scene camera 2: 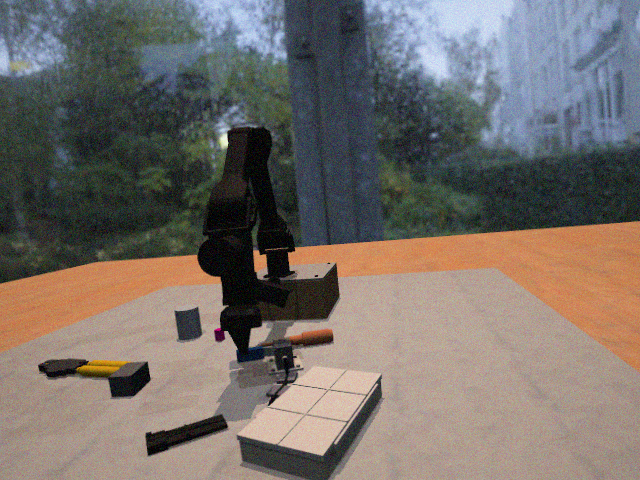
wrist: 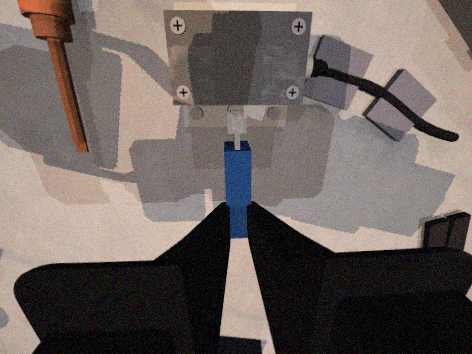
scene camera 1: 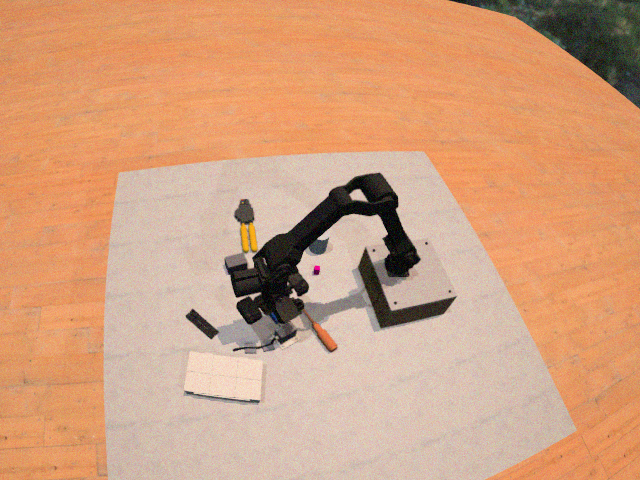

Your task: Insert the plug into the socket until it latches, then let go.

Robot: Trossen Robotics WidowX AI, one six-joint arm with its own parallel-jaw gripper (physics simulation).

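Seen in the pictures: gripper, between the fingertips: (scene camera 2: 244,353) (wrist: 237,209) (scene camera 1: 271,312); arm's base, origin of its link: (scene camera 2: 279,275) (scene camera 1: 396,267).
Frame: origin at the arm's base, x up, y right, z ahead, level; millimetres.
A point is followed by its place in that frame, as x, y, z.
Observation:
The plug is a blue stick (scene camera 1: 274,316) @[-63, -121, 344] (scene camera 2: 254,353) @[-70, -121, 347] (wrist: 237,175) @[-62, -122, 339] with a narrow pale tip. The socket is a grey box (scene camera 2: 283,354) @[-73, -173, 336] (wrist: 237,60) @[-60, -160, 314] with a screw at each top corner, on a light base plate. My gripper (scene camera 2: 242,352) @[-69, -103, 352] (wrist: 237,209) @[-69, -103, 352] is shut on the rear part of the plug. In the wrist view the plug points at the middle of the socket's front side. Its pale tip reaches the socket's front edge; the blue body stands apart from it. Whether the tip's end is inside the opening is hidden. In scene camera 1 the arm covers the fingertips.
An orange screwdriver (scene camera 1: 324,336) @[-77, -173, 212] (scene camera 2: 316,337) @[-86, -184, 216] (wrist: 67,95) @[-88, -105, 249] lies beside the socket. A black cable (wrist: 370,90) @[-99, -194, 384] leaves the socket's side over two flat grey blocks. A white-topped box (scene camera 1: 224,374) @[-71, -288, 474] (scene camera 2: 315,403) @[-69, -292, 484] and a black bar (scene camera 1: 201,323) @[-95, -133, 543] (scene camera 2: 186,432) @[-91, -140, 551] lie nearby.

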